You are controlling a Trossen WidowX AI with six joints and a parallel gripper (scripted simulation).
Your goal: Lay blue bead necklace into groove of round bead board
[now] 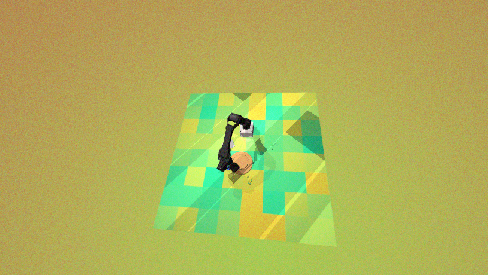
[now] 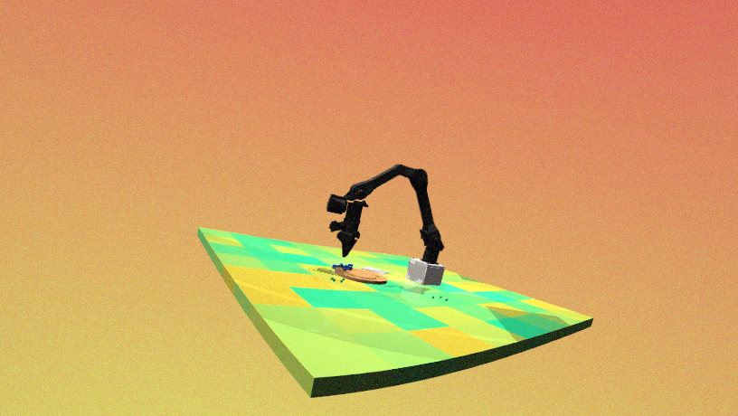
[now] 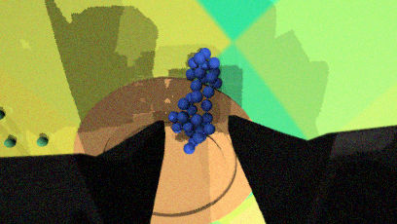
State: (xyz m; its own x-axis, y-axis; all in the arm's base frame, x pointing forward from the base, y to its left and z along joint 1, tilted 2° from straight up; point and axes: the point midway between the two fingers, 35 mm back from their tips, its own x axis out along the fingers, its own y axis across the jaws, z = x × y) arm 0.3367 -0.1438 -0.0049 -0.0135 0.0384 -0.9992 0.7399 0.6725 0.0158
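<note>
Now: the round bead board 80 mm to the left of my gripper tip, 50 mm below it and 30 mm behind it. Round my gripper tip: flat grey piece 210 mm behind, 60 mm below, 30 mm to the right.
</note>
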